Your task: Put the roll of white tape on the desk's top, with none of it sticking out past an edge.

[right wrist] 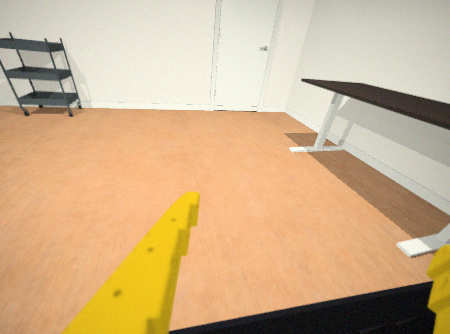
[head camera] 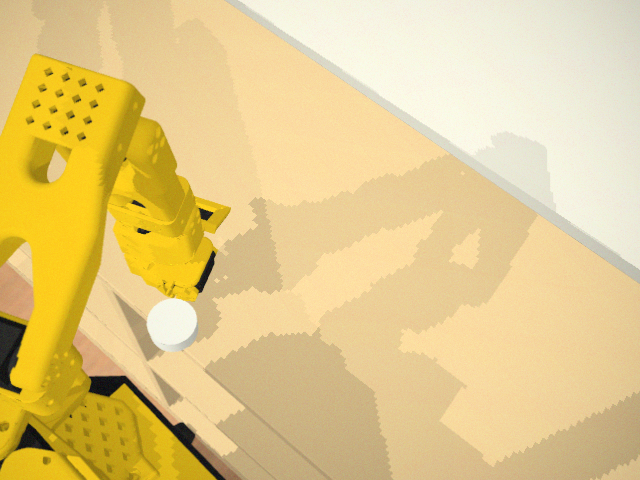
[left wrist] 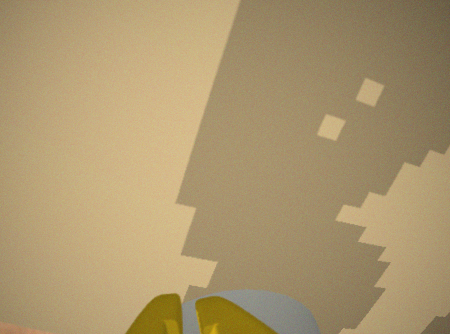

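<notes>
The roll of white tape [head camera: 172, 322] [left wrist: 282, 309] lies flat at the lower left of the head view, across the line of the near long edge of the desk [head camera: 563, 330] [left wrist: 100, 125]. The tape hides part of that edge, and how far it reaches past it is hard to tell. My left gripper [head camera: 190, 296] [left wrist: 188, 302] is shut and empty, its jaw tips close together by the upper side of the tape in the head view. In the left wrist view the tape shows behind and beside the jaws. My right gripper [right wrist: 318, 222] is open and empty, away from the desk.
The wall [head camera: 516, 72] runs along the desk's far edge. Wooden parts [head camera: 196, 377] show below the near edge, beside my cart's yellow and black body. In the right wrist view there are a dark cart shelf [right wrist: 40, 97], a door [right wrist: 242, 65] and a dark-topped table [right wrist: 390, 97].
</notes>
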